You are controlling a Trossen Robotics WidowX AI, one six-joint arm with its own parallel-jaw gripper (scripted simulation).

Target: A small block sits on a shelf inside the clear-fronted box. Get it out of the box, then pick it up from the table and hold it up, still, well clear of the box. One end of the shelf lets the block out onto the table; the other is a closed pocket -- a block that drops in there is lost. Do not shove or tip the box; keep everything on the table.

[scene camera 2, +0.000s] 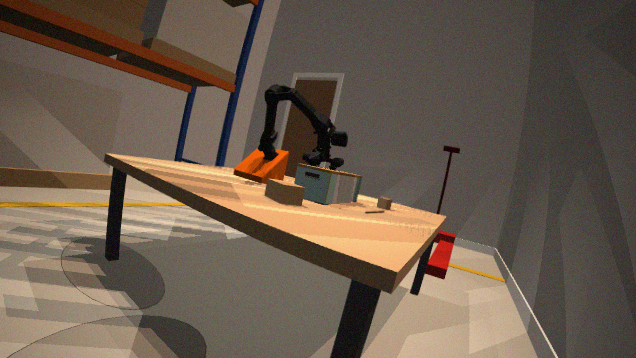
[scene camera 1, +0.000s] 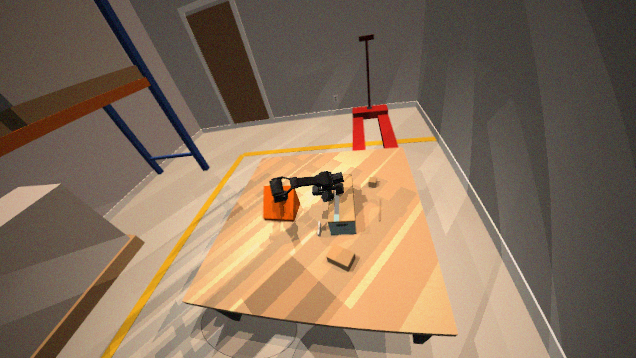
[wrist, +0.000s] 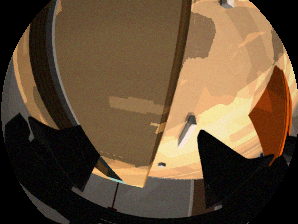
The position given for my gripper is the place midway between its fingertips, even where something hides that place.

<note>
In view: my gripper (wrist: 158, 127) and a box (scene camera 2: 323, 186).
The box also shows in the wrist view (wrist: 115, 75).
</note>
